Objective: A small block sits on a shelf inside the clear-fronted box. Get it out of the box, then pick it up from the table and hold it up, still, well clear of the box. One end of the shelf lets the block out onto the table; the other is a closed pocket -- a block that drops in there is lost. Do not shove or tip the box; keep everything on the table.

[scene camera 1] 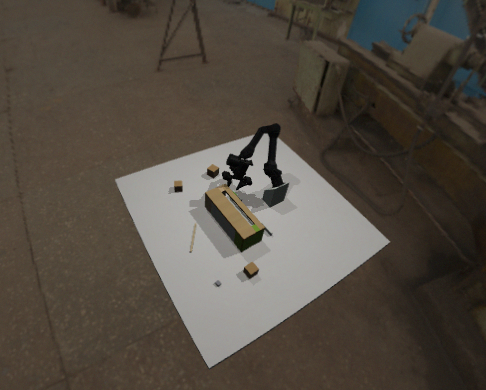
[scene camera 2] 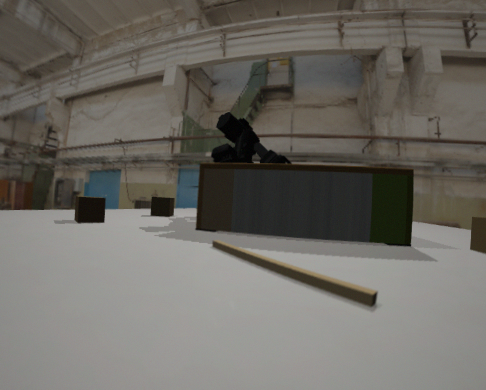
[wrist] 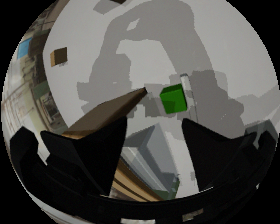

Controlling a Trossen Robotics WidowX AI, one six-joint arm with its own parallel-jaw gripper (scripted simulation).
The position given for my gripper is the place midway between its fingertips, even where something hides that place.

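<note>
My gripper is visible to me at [wrist: 155, 121]. As for the box, I see it at [scene camera 2: 367, 204], again at [scene camera 1: 243, 228], and in my wrist view the same box is at [wrist: 146, 172].
</note>
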